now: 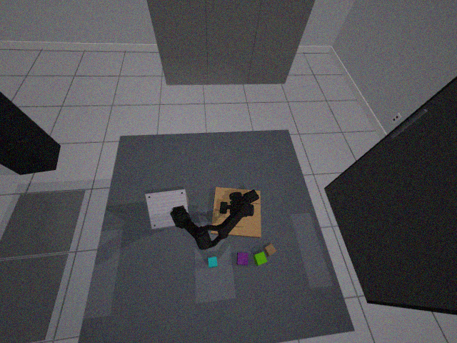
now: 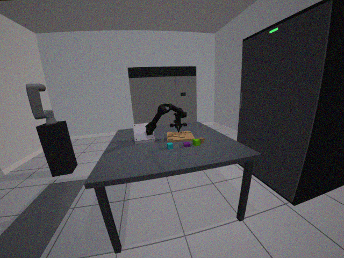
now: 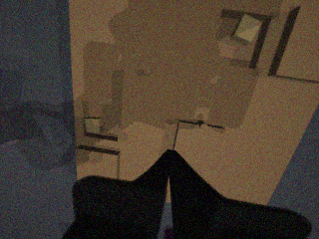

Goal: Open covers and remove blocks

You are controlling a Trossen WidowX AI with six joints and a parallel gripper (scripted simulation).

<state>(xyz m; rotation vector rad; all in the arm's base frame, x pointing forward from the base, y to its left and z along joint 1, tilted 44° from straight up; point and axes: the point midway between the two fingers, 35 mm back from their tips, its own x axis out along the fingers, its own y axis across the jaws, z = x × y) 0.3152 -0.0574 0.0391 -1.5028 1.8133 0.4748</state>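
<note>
My gripper tip is now 20 mm short of the puzzle board, 20 mm to the right of it and 50 mm above it. Also, from my gripper tip: green block (80 mm ahead, 270 mm to the right, 40 mm below); cyan block (180 mm behind, 230 mm to the right, 40 mm below); purple block (10 mm behind, 240 mm to the right, 50 mm below).
</note>
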